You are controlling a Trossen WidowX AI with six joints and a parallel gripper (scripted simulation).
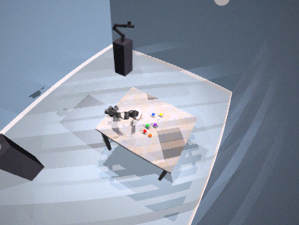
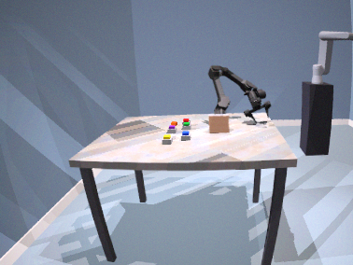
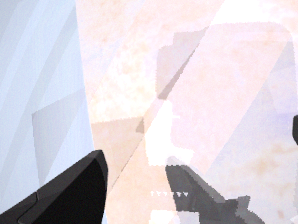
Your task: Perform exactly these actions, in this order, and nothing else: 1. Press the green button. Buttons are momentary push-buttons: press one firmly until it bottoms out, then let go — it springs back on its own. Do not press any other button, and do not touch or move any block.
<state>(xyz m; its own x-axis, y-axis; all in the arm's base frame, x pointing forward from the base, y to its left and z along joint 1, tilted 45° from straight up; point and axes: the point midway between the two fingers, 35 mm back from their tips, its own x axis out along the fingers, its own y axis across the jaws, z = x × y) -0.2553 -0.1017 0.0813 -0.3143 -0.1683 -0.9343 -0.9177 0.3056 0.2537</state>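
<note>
Right now the red button is 490 mm ahead of my gripper tip and 30 mm to the right of it. From my gripper tip the other things lie so: purple button: 550 mm ahead, 120 mm to the left; green button: 480 mm ahead, 50 mm to the left; blue button: 450 mm ahead, 250 mm to the left.
</note>
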